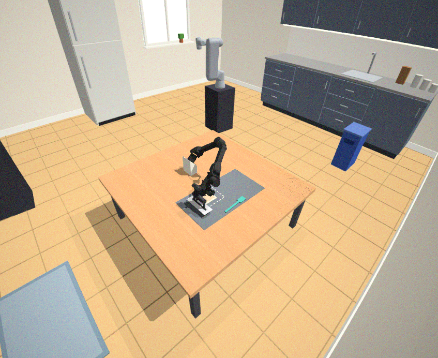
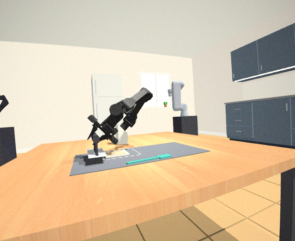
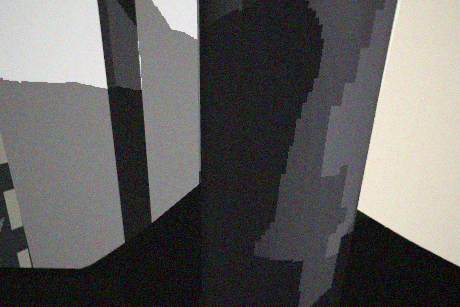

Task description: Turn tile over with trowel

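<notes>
Right now the tile is 4 cm behind my gripper tip, 12 cm to the left of it and 8 cm below it. Round my gripper tip: teal tool (14 cm ahead, 27 cm to the left, 8 cm below); then trowel (1 cm behind, 2 cm to the left, 1 cm below); then grey mat (1 cm ahead, 24 cm to the left, 10 cm below).
</notes>
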